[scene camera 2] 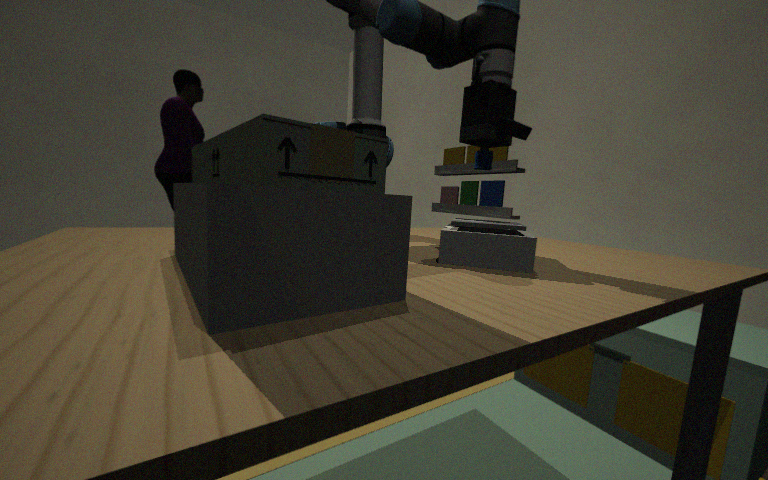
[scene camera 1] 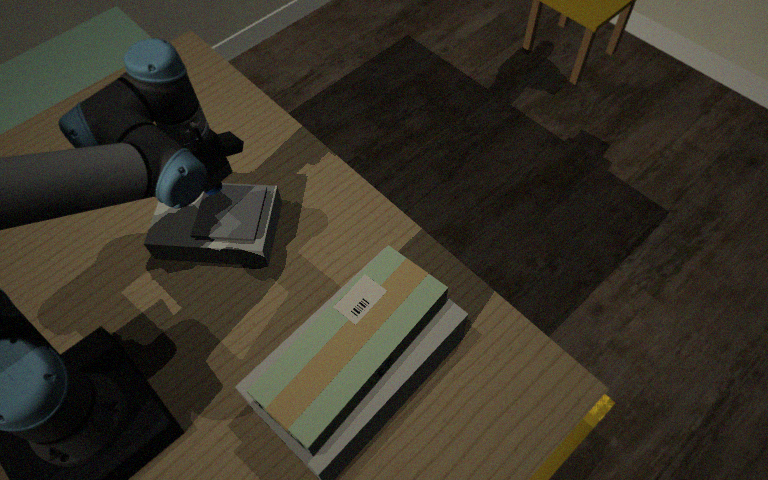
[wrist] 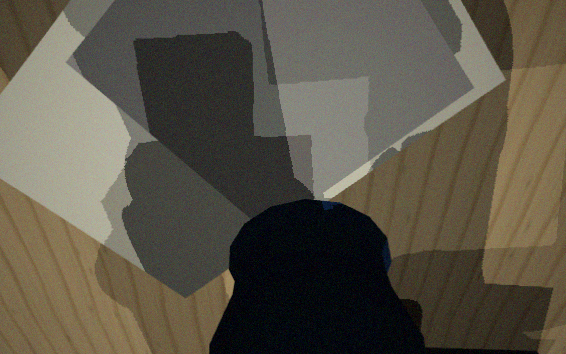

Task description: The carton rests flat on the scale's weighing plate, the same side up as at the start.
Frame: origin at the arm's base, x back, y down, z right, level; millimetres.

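Seen in the pictures: hand, tool point: (scene camera 2: 482,168) (wrist: 309,266); arm's base, link origin: (scene camera 1: 80,418).
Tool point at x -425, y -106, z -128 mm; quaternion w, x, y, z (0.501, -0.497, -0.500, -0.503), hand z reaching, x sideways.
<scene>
Offsets run from my tool point to a thing's top centre. Level surfaces: height alone.
The carton @[dx +43, dy +5, dz +403 mm] (scene camera 1: 390,322) (scene camera 2: 243,152), pale green with a tan tape strip and a white barcode label on top, rests flat on a tall grey block @[dx +41, dy +64, dz +403 mm] (scene camera 1: 421,345) (scene camera 2: 305,254). Its up arrows point upward in scene camera 2. The scale @[dx +10, dy +103, dz -42 mm] (scene camera 1: 198,253) (scene camera 2: 487,251) (wrist: 45,130) stands apart from it, with a bare grey weighing plate @[dx -15, dy +103, dz -10 mm] (scene camera 1: 243,220) (scene camera 2: 489,225) (wrist: 415,100). My suction gripper (scene camera 1: 212,192) (scene camera 2: 483,159) (wrist: 309,240) points down with its blue cup above the scale area, clear of the plate. It carries nothing. The carton does not show in the wrist view.
The arm's dark base (scene camera 1: 113,396) stands on the wooden table @[dy +182 mm] (scene camera 1: 509,384) (scene camera 2: 101,350). Wall shelves (scene camera 2: 472,210) with coloured boxes show behind the scale. A person (scene camera 2: 178,130) stands behind the table at the left in scene camera 2. A yellow stool (scene camera 1: 591,11) stands on the floor.
</scene>
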